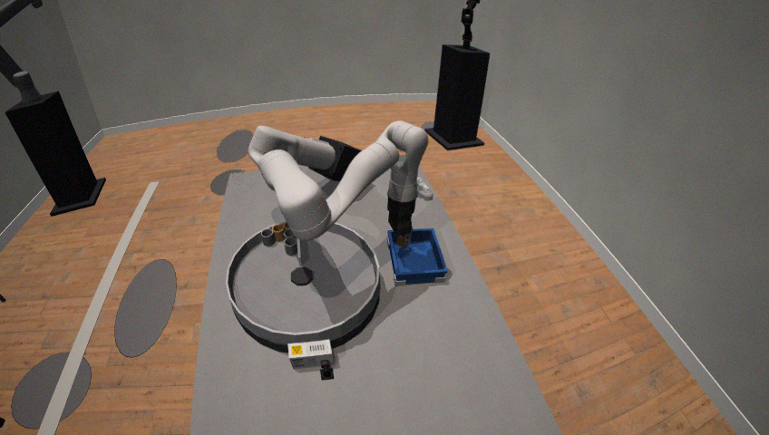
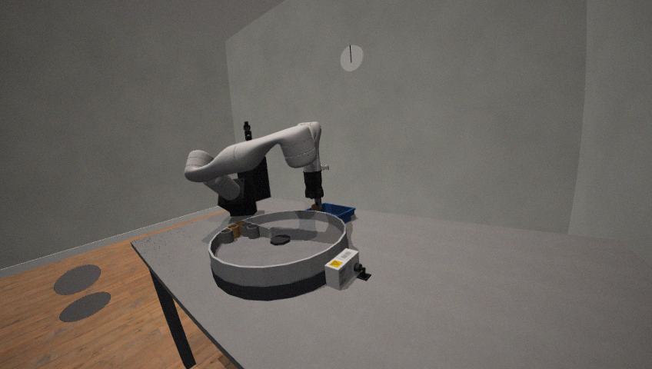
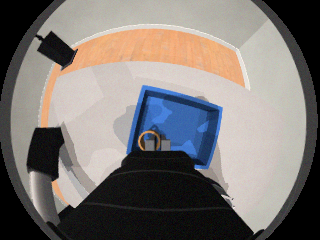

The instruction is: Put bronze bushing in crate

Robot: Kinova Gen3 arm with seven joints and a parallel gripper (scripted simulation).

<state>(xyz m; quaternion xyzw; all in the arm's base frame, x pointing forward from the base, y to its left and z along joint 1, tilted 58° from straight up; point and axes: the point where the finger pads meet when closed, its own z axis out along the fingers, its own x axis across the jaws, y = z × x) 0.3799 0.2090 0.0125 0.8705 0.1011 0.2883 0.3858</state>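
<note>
My hand is 50 mm above the blue crate, 40 mm short of it and 20 mm to the right of it. The rest, counted from my hand: round grey turning table (330 mm to the right, 30 mm ahead, 20 mm below).
</note>
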